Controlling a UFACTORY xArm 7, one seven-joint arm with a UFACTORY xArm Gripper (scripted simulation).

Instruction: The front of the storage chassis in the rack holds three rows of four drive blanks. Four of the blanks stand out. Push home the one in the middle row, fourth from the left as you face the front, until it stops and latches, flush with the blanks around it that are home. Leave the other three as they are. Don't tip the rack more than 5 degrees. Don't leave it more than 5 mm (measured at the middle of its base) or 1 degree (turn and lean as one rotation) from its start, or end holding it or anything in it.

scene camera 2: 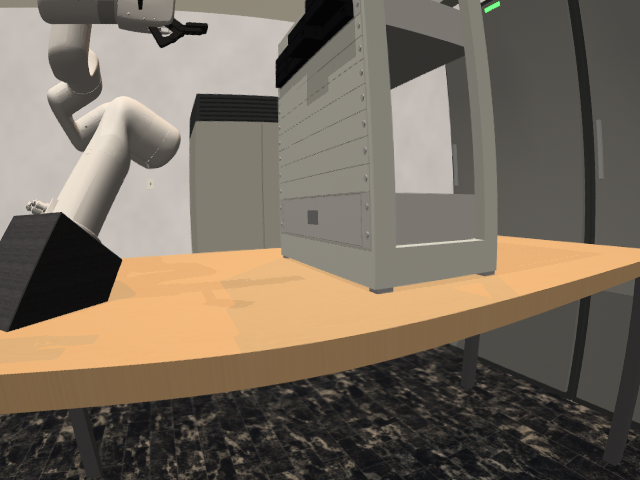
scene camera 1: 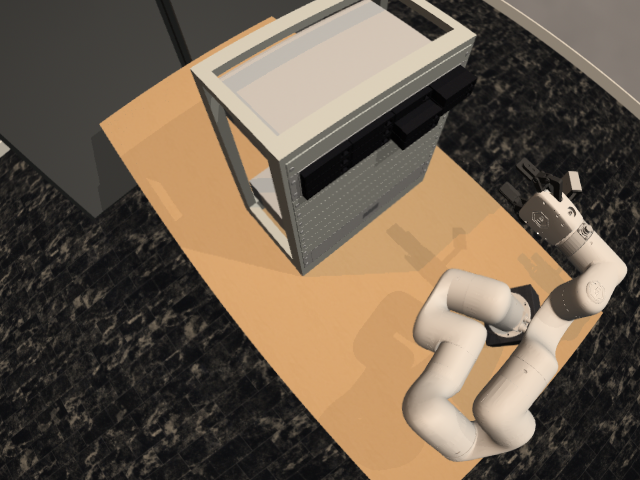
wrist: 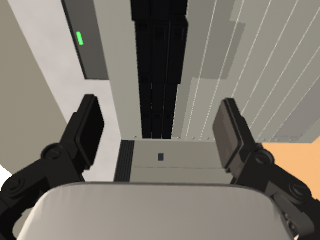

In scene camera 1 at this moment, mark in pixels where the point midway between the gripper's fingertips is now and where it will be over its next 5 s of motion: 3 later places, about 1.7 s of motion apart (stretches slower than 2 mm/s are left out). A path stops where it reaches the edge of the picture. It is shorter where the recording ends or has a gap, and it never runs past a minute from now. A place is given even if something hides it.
My gripper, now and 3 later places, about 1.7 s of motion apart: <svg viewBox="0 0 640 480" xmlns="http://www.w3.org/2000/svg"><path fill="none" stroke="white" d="M510 174L483 138L459 104L450 96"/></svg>
